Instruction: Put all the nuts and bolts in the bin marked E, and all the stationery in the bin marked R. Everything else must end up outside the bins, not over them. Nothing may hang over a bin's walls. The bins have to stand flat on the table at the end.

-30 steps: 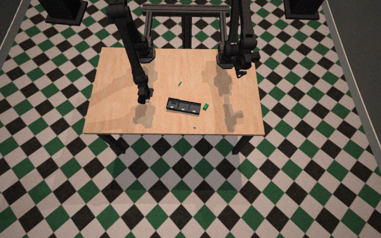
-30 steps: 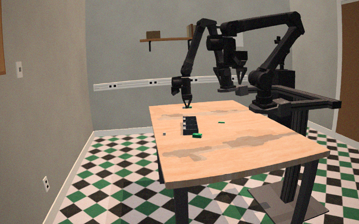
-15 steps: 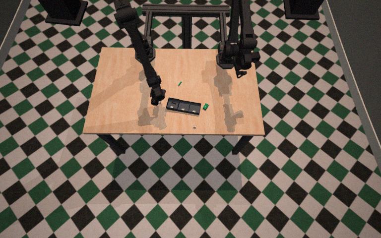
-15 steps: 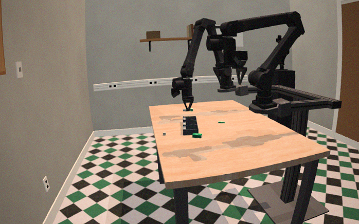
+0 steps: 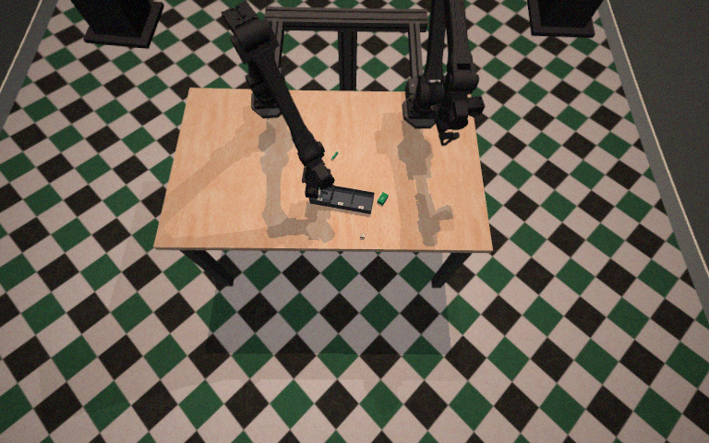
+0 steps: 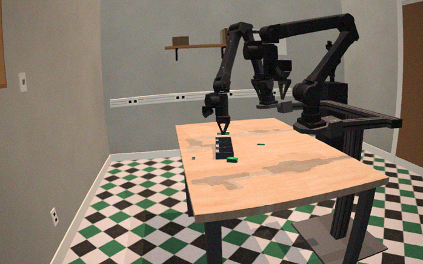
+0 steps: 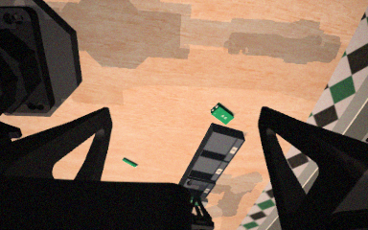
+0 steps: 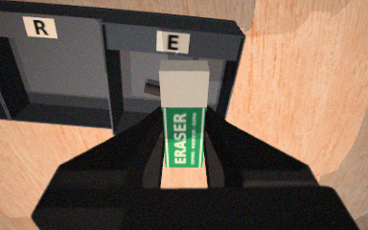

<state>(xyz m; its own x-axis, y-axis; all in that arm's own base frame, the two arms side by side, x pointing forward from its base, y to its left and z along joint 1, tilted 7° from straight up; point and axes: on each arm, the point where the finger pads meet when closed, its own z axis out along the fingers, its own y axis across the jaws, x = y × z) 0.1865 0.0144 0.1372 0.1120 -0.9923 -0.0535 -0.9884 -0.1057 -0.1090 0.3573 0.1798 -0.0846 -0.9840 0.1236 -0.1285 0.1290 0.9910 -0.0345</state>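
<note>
Right now the dark bin tray is 1 cm ahead of my right hand, 9 cm to the left of it and 5 cm below it. From my right hand the other things lie so: green cylinder (19 cm behind, 4 cm to the left, 7 cm below); eraser (1 cm ahead); bolt (2 cm behind, 1 cm to the left, 6 cm below).
</note>
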